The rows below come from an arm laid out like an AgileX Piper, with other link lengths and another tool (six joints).
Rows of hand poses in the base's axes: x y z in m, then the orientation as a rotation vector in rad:
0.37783 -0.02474 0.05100 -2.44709 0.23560 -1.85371
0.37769 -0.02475 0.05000 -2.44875 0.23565 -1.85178
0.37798 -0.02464 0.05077 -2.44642 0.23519 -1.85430
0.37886 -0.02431 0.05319 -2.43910 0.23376 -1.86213
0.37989 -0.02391 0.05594 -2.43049 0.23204 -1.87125
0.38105 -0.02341 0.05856 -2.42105 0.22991 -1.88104
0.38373 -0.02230 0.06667 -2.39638 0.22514 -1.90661
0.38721 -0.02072 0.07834 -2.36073 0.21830 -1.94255
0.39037 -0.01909 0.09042 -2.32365 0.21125 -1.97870
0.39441 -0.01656 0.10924 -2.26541 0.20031 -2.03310
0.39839 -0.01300 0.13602 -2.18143 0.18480 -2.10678
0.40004 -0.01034 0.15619 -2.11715 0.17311 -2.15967
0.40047 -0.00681 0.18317 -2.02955 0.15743 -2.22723
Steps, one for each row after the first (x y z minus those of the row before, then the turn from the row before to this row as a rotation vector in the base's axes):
-0.00014 -0.00001 -0.00100 -0.00004 0.00166 0.00000
0.00029 0.00011 0.00077 0.00003 -0.00225 0.00029
0.00088 0.00033 0.00242 0.00013 -0.00702 0.00092
0.00103 0.00040 0.00275 0.00015 -0.00822 0.00111
0.00116 0.00050 0.00262 0.00014 -0.00892 0.00140
0.00268 0.00111 0.00811 0.00043 -0.02331 0.00304
0.00348 0.00158 0.01167 0.00060 -0.03326 0.00433
0.00316 0.00163 0.01208 0.00062 -0.03409 0.00445
0.00404 0.00253 0.01882 0.00096 -0.05258 0.00685
0.00398 0.00356 0.02678 0.00135 -0.07395 0.00964
0.00165 0.00266 0.02017 0.00100 -0.05528 0.00721
0.00043 0.00353 0.02698 0.00134 -0.07369 0.00961

